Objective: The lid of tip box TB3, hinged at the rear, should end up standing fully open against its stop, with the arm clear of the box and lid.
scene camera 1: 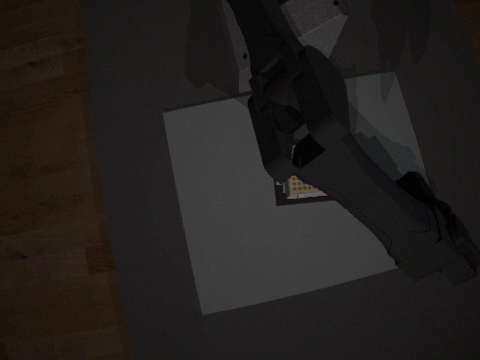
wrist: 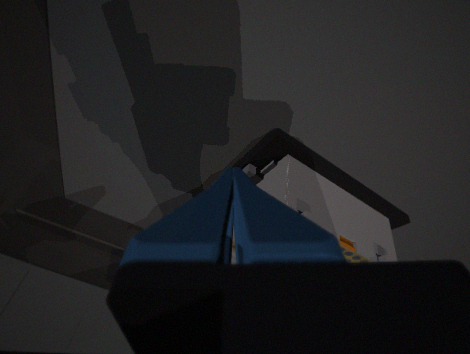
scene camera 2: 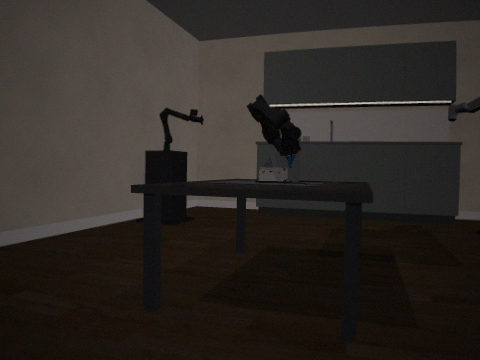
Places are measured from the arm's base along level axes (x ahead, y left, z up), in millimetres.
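Pixels of known places: gripper, between the fingertips: [wrist: 233, 178] [scene camera 2: 290, 168].
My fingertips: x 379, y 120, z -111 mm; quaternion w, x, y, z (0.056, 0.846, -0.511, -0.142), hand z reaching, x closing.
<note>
For each thing: its top centre in the pictures, then the offset to it from my fingertips. "spot": a spot on its surface instead. Level surfaces: height alone.
- tip box TB3, centre of its top: [wrist: 305, 282] [scene camera 1: 321, 166] [scene camera 2: 273, 167] dx -74, dy -101, dz +3 mm
- dark rimmed holder, a spot on its surface: [wrist: 345, 180] spot: dx -23, dy -99, dz -67 mm
- pale mat, height of its surface: dz -75 mm
- dark table, height of its surface: dz -78 mm
The tip box TB3 [scene camera 1: 304, 186] [scene camera 2: 271, 174] [wrist: 355, 207] is a pale box with a yellow perforated top, sitting in a dark rimmed holder [scene camera 1: 300, 202] [wrist: 345, 180]. In scene camera 1 the arm covers most of it. The lid is hard to make out; a faint see-through shape shows above the box in scene camera 2, and its angle cannot be told. My gripper [scene camera 2: 291, 166] [wrist: 233, 178] has blue fingers that are shut against each other with nothing between them. It points down, above and beside the box. Contact with the lid cannot be told.
A pale mat [scene camera 1: 225, 250] lies under the holder on the dark table [scene camera 2: 250, 189]. Grey blocks [scene camera 1: 320, 22] stand near the mat's upper edge. Another arm [scene camera 2: 167, 130] stands on a dark pedestal [scene camera 2: 166, 185] away from the table. Part of a further arm [scene camera 2: 465, 108] shows at the right.
</note>
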